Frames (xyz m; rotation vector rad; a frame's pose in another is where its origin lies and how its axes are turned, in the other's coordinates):
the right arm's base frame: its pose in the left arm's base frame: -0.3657 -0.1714 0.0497 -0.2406 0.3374 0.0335
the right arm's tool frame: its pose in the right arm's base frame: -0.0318 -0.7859 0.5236 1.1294 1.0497 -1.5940
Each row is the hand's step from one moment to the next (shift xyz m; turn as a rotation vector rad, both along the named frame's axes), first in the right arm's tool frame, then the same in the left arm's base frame.
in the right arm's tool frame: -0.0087 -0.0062 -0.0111 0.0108 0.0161 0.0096
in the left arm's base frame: -0.0007 0.0149 0.0037 0.0085 -0.0172 -0.0100
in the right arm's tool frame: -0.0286 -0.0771 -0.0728 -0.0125 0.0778 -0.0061
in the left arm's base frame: -0.0501 0.0963 0.0165 0.0746 -0.0111 -0.0236
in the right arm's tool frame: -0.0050 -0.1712 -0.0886 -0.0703 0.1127 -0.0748
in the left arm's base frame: -0.1431 0.1264 0.0270 0.1365 0.0626 -0.0261
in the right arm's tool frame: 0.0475 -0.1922 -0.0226 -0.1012 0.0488 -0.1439
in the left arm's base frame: -0.1901 0.0533 0.0269 0.0989 0.1531 -0.0112
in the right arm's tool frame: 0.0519 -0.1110 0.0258 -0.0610 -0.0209 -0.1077
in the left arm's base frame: -0.1236 -0.0130 0.0156 0.0166 0.1244 0.0025
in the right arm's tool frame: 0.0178 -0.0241 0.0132 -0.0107 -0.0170 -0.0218
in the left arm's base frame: -0.0303 -0.0121 0.0021 -0.0086 0.0280 0.0042
